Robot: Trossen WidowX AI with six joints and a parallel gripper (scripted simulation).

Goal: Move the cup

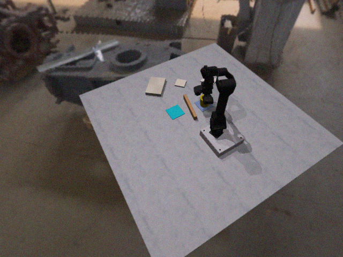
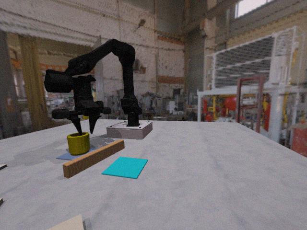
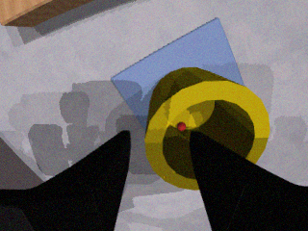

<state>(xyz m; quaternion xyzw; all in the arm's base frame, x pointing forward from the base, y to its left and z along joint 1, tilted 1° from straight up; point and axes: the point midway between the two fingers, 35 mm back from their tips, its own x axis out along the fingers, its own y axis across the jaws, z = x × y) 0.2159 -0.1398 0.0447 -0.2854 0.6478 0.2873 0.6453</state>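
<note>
My gripper tip is 10 mm short of the yellow cup, 20 mm to the left of it and 30 mm above it. The rest, counted from my gripper tip: wooden bar (70 mm ahead, 80 mm to the left, 60 mm below); small beige tile (300 mm ahead, 50 mm to the right, 60 mm below); teal pad (120 mm ahead, 180 mm to the left, 70 mm below).
</note>
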